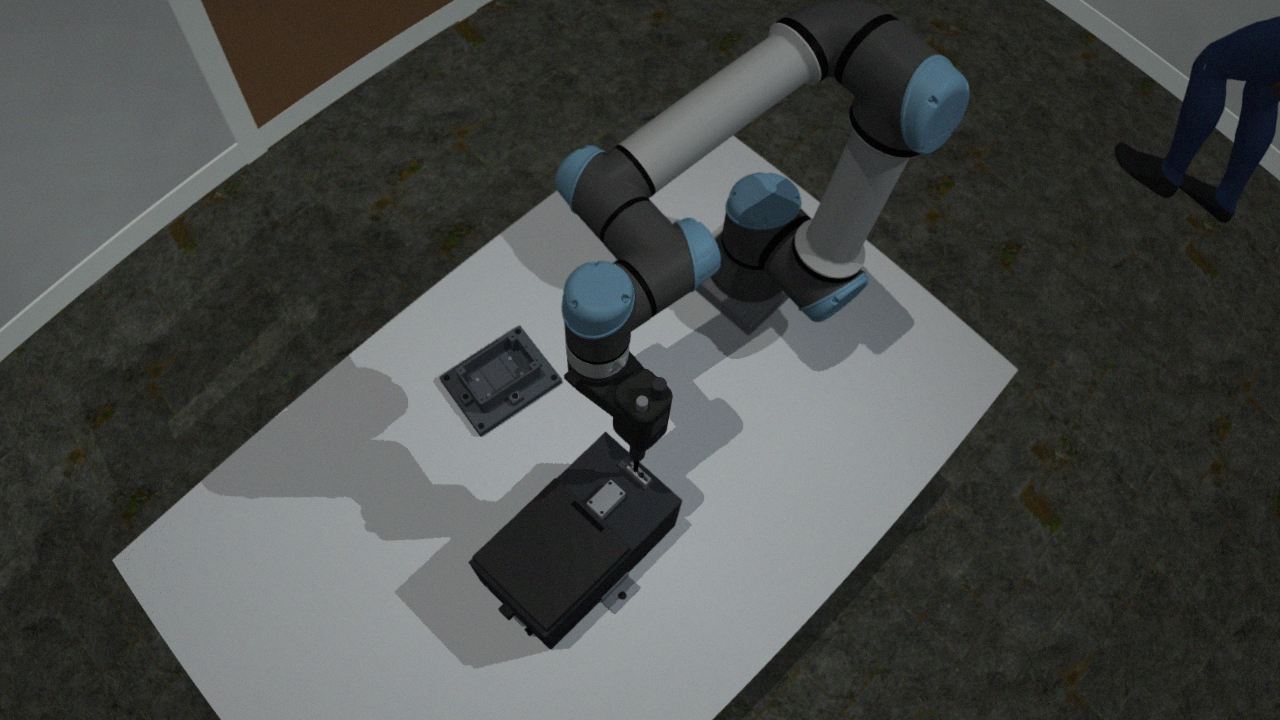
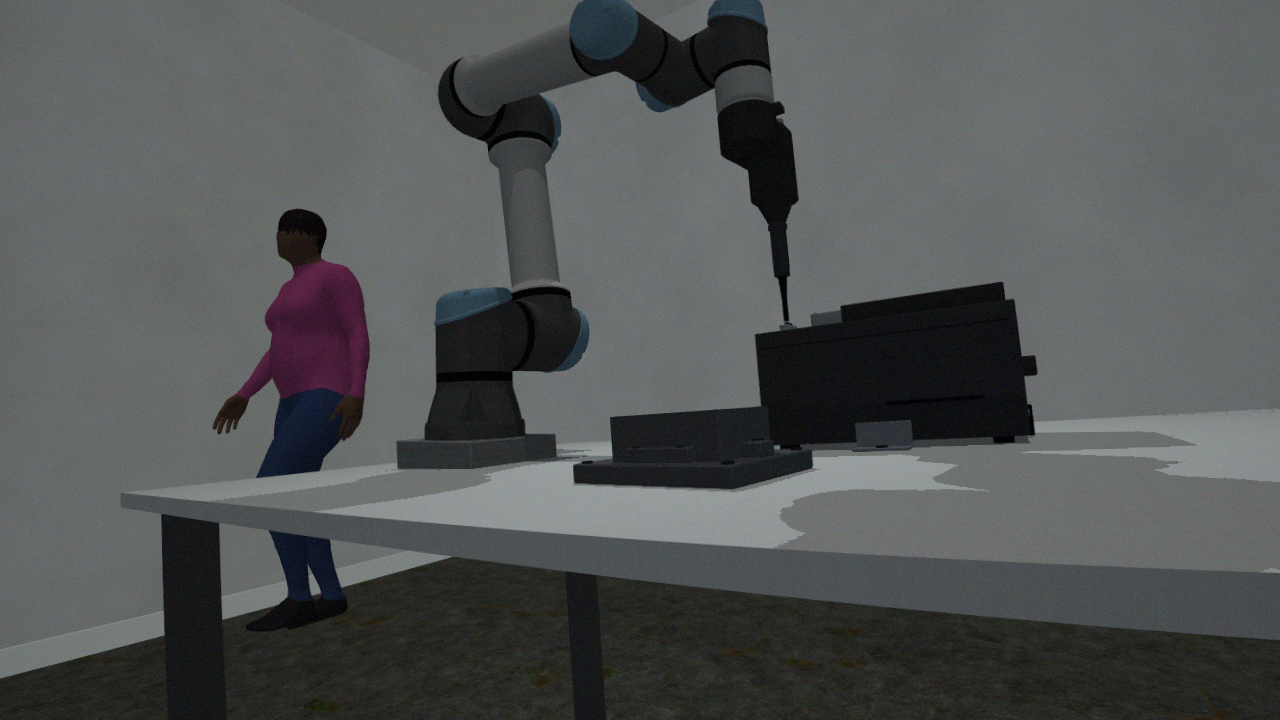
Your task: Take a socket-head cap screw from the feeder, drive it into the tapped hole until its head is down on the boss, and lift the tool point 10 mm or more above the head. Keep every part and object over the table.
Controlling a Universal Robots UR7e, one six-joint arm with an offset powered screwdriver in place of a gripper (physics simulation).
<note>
In view: a black screw feeder [image 2: 815, 393] and a base plate [image 2: 745, 471].
The black screw feeder also shows in image 1 [image 1: 642, 519]. The base plate is seen too in image 1 [image 1: 497, 415].
</note>
